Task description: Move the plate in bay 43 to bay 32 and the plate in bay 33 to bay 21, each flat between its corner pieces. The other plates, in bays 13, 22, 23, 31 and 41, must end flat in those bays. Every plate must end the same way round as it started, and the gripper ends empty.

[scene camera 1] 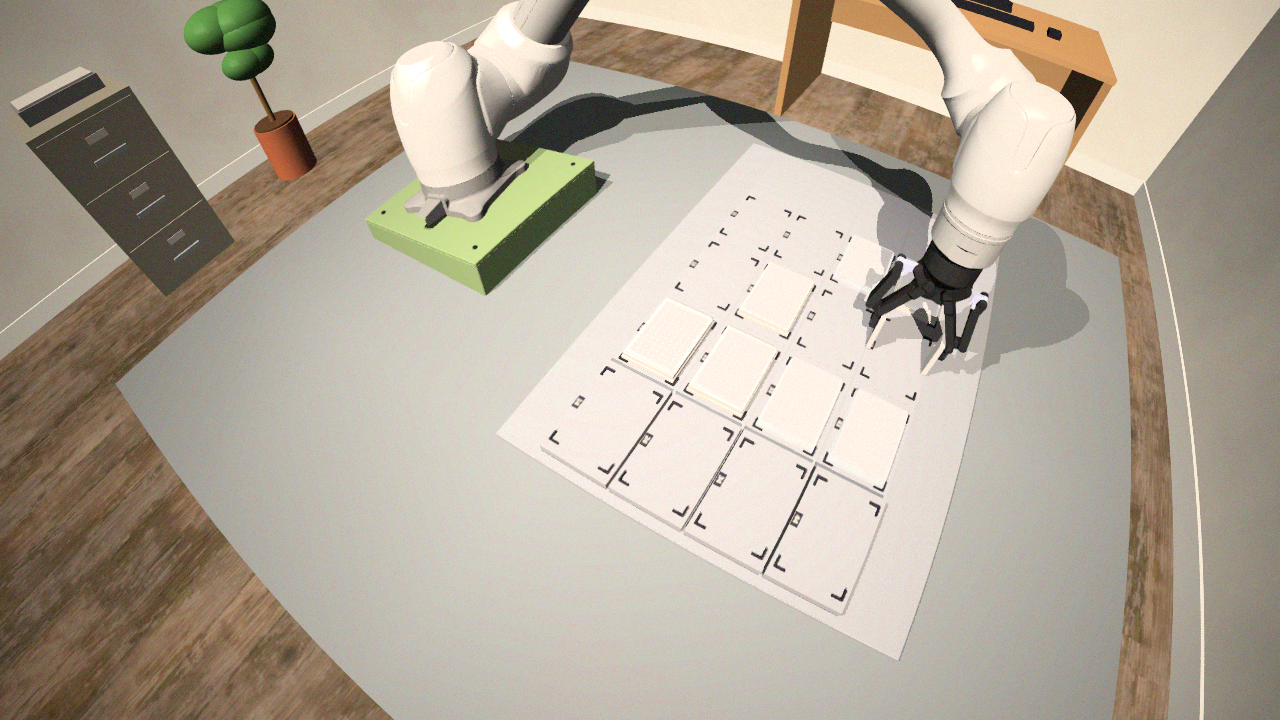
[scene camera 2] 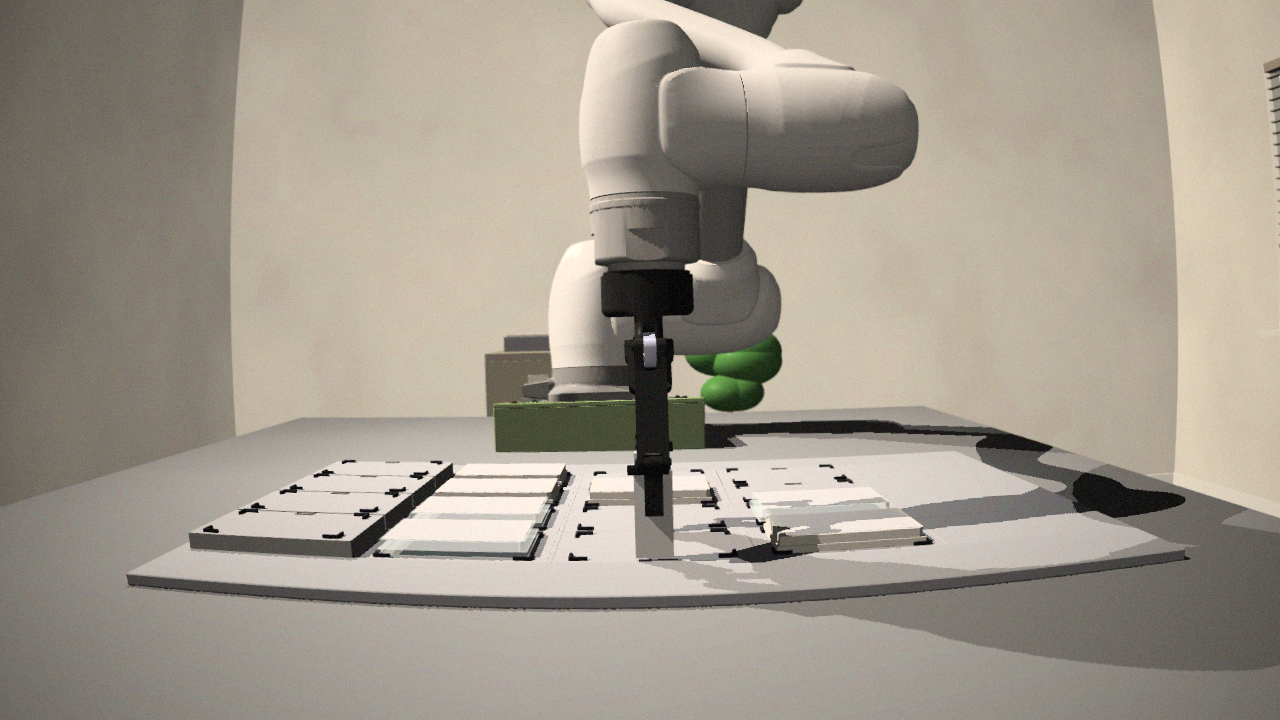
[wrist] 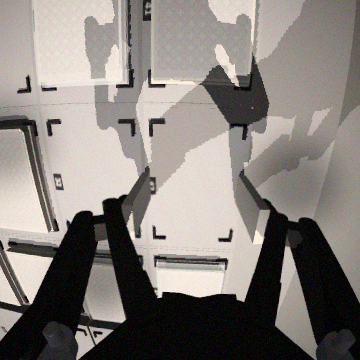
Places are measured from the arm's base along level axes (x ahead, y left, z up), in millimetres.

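Pixels of known places: gripper, fingertip midpoint: point(scene camera 1: 897, 354) point(scene camera 2: 653, 541) point(wrist: 192, 186); arm's base, link origin: point(scene camera 1: 466, 188) point(scene camera 2: 597, 400).
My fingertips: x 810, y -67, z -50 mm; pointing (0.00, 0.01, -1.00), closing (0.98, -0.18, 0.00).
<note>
For each thing: its top centre in the pictures, then the offset to it from my fingertips. "pt": a spot on its surface instead. Level surfaces: height alone.
- bay 43 plate, top centre: point(scene camera 2: 459, 529) point(scene camera 1: 871, 433) point(wrist: 188, 302) 29 mm back, 163 mm right, 11 mm up
- bay 33 plate, top centre: point(scene camera 2: 480, 504) point(scene camera 1: 803, 399) point(wrist: 110, 296) 134 mm back, 143 mm right, 11 mm up
- Bay 32, surface spot: point(wrist: 92, 155) pt 98 mm back, 48 mm left, 3 mm down
- bay 13, surface spot: point(scene camera 1: 668, 340) pt 342 mm back, 115 mm right, 12 mm up
- bay 23, surface spot: point(scene camera 1: 733, 371) pt 239 mm back, 133 mm right, 11 mm up
- bay 22, surface spot: point(wrist: 15, 180) point(scene camera 1: 789, 296) pt 192 mm back, 40 mm left, 11 mm up
- bay 31, surface spot: point(wrist: 72, 45) point(scene camera 1: 860, 272) pt 81 mm back, 149 mm left, 11 mm up
- bay 41, surface spot: point(scene camera 2: 841, 528) pt 56 mm ahead, 148 mm left, 11 mm up
- white mat, surface height: 3 mm down
The bay 43 plate point(scene camera 1: 868, 438) point(scene camera 2: 460, 534) point(wrist: 190, 281) lies flat. The bay 33 plate point(scene camera 1: 799, 402) lies flat beside it. Bay 32 point(scene camera 1: 834, 333) point(wrist: 92, 155) and bay 21 point(scene camera 1: 805, 246) point(scene camera 2: 787, 474) show bare surface between corner pieces. Other pale plates lie in bay 13 point(scene camera 1: 668, 340), bay 23 point(scene camera 1: 733, 371), bay 22 point(scene camera 1: 776, 298) point(wrist: 15, 180), bay 31 point(scene camera 1: 859, 262) point(wrist: 72, 45) and bay 41 point(scene camera 2: 841, 528) point(wrist: 200, 45). My gripper point(scene camera 1: 901, 356) point(scene camera 2: 654, 548) point(wrist: 192, 186) is open and empty, low over bay 42, between the plates of bays 41 and 43. In scene camera 1 it partly hides bay 41.
A raised row of four bays point(scene camera 1: 680, 461) point(scene camera 2: 304, 505) stands along one side of the white mat point(scene camera 1: 537, 429) point(scene camera 2: 716, 582). The green arm base point(scene camera 1: 537, 205) point(scene camera 2: 563, 429) stands beyond the mat. The arm's shadow falls across bays 31, 41 and 42.
</note>
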